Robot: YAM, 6 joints.
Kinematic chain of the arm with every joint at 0, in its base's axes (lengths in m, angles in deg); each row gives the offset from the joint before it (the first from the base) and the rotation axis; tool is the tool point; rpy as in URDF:
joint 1: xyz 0 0 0.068 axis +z
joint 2: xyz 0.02 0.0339 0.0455 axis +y
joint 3: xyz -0.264 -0.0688 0 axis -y
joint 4: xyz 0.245 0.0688 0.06 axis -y
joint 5: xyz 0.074 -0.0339 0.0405 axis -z
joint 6: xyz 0.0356 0 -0.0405 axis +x
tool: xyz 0 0 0 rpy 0 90 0
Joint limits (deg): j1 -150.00..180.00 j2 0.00..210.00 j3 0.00..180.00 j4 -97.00..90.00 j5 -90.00..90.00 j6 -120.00..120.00
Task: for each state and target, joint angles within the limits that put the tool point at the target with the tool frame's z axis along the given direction. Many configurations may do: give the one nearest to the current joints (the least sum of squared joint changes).
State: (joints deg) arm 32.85 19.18 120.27 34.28 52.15 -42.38
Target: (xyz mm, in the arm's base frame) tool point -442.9 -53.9 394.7 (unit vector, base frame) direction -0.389 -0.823 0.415
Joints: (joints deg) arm 3.28 0.12 107.97 28.54 53.04 -42.38
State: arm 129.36 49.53 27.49 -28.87 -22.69 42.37
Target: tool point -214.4 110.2 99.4 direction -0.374 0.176 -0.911
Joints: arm 152.67 89.43 30.69 -6.88 -0.88 42.37
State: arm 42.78 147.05 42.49 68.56 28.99 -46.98
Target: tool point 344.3 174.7 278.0 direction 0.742 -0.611 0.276
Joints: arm 31.72 110.01 61.83 89.86 65.48 -46.98
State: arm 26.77 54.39 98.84 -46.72 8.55 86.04
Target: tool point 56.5 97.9 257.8 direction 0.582 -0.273 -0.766
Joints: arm 71.61 55.37 47.98 -88.23 39.67 86.04
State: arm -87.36 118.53 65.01 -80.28 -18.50 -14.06
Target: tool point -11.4 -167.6 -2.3 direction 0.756 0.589 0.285
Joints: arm -101.49 157.91 53.40 -96.88 -38.58 -14.06
